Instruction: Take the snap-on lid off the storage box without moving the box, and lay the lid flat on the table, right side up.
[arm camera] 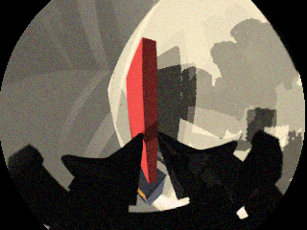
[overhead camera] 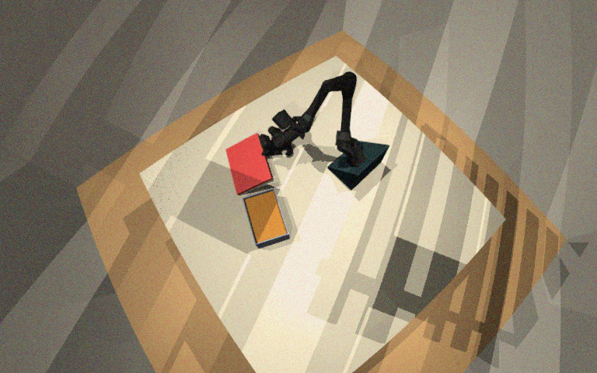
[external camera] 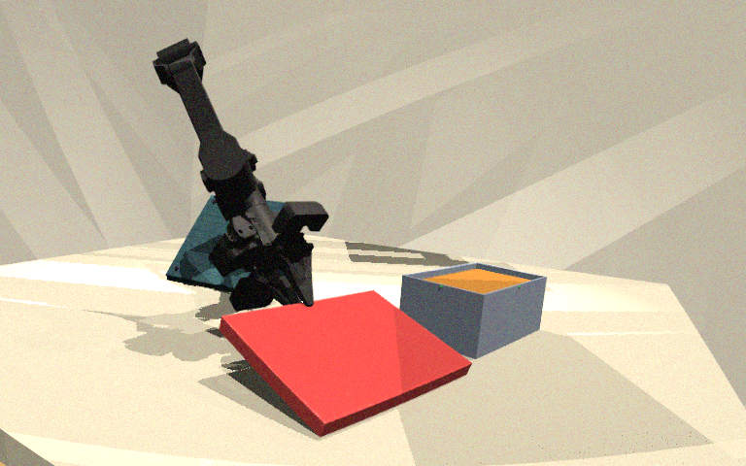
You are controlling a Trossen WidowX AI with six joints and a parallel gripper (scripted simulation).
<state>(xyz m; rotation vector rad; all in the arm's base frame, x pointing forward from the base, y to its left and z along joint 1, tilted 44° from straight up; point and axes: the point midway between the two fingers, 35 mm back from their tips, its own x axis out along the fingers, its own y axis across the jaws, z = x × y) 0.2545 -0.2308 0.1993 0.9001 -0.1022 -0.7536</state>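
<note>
The red lid lies 80 mm ahead of my gripper tip, 30 mm to the right of it and 20 mm below it. Also, from my gripper tip: grey-blue storage box: 240 mm to the left, 170 mm ahead, 20 mm below.
</note>
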